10 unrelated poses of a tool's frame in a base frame.
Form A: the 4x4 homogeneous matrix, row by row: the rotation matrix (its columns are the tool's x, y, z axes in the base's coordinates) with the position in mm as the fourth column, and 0 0 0 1 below. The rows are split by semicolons.
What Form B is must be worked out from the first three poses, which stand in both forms.
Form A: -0.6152 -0.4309 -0.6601 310.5; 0.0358 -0.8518 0.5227 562.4; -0.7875 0.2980 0.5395 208.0; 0 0 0 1
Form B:
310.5 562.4 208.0
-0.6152 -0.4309 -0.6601
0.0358 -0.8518 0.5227
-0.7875 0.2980 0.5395

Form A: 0.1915 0.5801 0.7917 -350.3; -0.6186 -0.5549 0.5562 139.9; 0.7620 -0.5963 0.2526 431.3; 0 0 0 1
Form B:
-350.3 139.9 431.3
0.1915 0.5801 0.7917
-0.6186 -0.5549 0.5562
0.7620 -0.5963 0.2526

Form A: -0.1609 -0.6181 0.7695 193.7; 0.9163 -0.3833 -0.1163 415.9; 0.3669 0.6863 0.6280 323.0; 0 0 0 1
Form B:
193.7 415.9 323.0
-0.1609 -0.6181 0.7695
0.9163 -0.3833 -0.1163
0.3669 0.6863 0.6280

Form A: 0.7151 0.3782 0.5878 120.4; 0.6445 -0.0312 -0.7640 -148.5; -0.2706 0.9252 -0.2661 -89.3; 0 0 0 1
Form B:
120.4 -148.5 -89.3
0.7151 0.3782 0.5878
0.6445 -0.0312 -0.7640
-0.2706 0.9252 -0.2661

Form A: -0.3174 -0.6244 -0.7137 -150.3; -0.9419 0.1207 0.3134 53.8; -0.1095 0.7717 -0.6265 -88.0; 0 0 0 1
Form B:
-150.3 53.8 -88.0
-0.3174 -0.6244 -0.7137
-0.9419 0.1207 0.3134
-0.1095 0.7717 -0.6265

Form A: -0.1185 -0.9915 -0.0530 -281.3; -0.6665 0.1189 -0.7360 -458.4; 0.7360 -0.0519 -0.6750 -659.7; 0 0 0 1
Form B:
-281.3 -458.4 -659.7
-0.1185 -0.9915 -0.0530
-0.6665 0.1189 -0.7360
0.7360 -0.0519 -0.6750

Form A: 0.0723 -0.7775 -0.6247 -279.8; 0.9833 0.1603 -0.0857 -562.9; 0.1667 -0.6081 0.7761 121.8; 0 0 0 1
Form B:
-279.8 -562.9 121.8
0.0723 -0.7775 -0.6247
0.9833 0.1603 -0.0857
0.1667 -0.6081 0.7761

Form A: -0.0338 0.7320 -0.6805 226.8; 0.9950 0.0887 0.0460 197.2; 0.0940 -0.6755 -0.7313 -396.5; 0 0 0 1
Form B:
226.8 197.2 -396.5
-0.0338 0.7320 -0.6805
0.9950 0.0887 0.0460
0.0940 -0.6755 -0.7313

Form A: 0.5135 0.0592 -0.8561 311.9; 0.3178 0.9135 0.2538 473.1; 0.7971 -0.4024 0.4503 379.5; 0 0 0 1
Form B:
311.9 473.1 379.5
0.5135 0.0592 -0.8561
0.3178 0.9135 0.2538
0.7971 -0.4024 0.4503

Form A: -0.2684 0.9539 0.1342 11.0; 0.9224 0.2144 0.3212 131.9; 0.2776 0.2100 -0.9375 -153.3; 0 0 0 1
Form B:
11.0 131.9 -153.3
-0.2684 0.9539 0.1342
0.9224 0.2144 0.3212
0.2776 0.2100 -0.9375

